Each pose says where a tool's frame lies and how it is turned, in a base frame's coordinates. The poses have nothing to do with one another.
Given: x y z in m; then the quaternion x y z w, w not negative.
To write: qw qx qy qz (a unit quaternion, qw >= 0); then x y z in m. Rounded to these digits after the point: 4 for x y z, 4 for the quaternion.
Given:
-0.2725 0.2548 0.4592 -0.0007 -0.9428 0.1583 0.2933
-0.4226 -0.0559 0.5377 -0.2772 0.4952 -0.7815 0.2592
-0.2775 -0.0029 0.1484 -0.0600 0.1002 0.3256 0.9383
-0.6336 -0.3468 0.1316 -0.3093 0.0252 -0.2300 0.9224
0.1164 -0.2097 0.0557 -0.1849 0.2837 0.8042 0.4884
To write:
0.2933 -0.0007 -0.9428 0.1583 -0.2725 0.2548 0.4592
0.2592 -0.2772 0.4952 -0.7815 -0.4226 -0.0559 0.5377
0.9383 -0.0600 0.1002 0.3256 -0.2775 -0.0029 0.1484
0.9224 -0.3093 0.0252 -0.2300 -0.6336 -0.3468 0.1316
0.4884 -0.1849 0.2837 0.8042 0.1164 -0.2097 0.0557

